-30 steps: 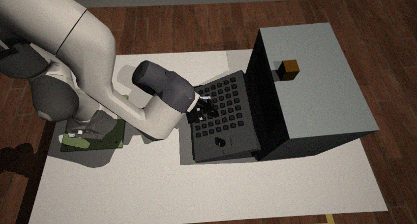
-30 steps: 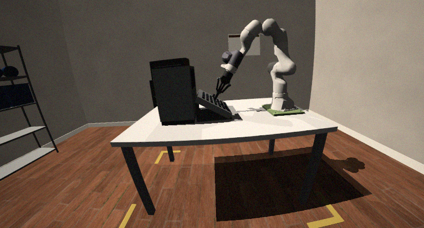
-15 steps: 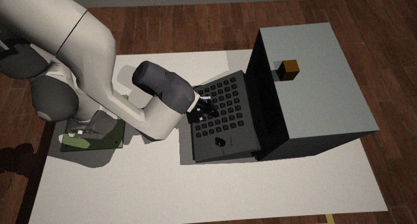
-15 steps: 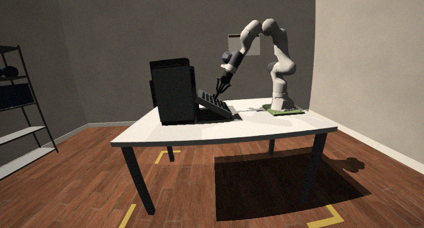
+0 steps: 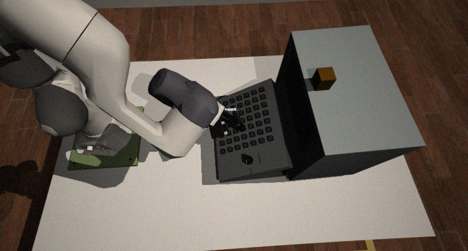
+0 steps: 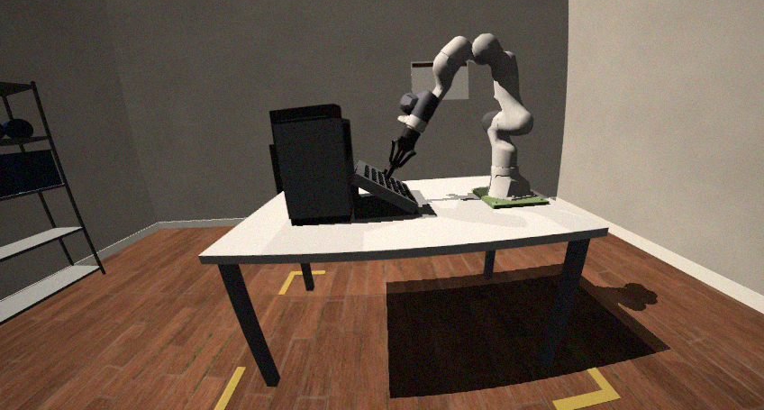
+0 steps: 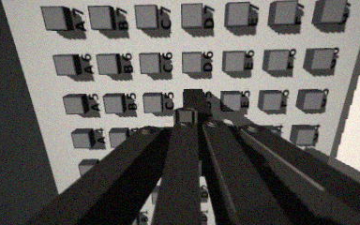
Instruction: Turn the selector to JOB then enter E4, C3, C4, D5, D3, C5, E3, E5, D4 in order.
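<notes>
The key C5 lies 5 cm ahead of my hand and 1 cm below it. The rest, counted from my hand: a5 key 11 cm ahead, 2 cm above; c6 key 5 cm ahead, 3 cm to the right, 1 cm below; sloped keypad 7 cm below, 5 cm ahead, 2 cm to the right.
</notes>
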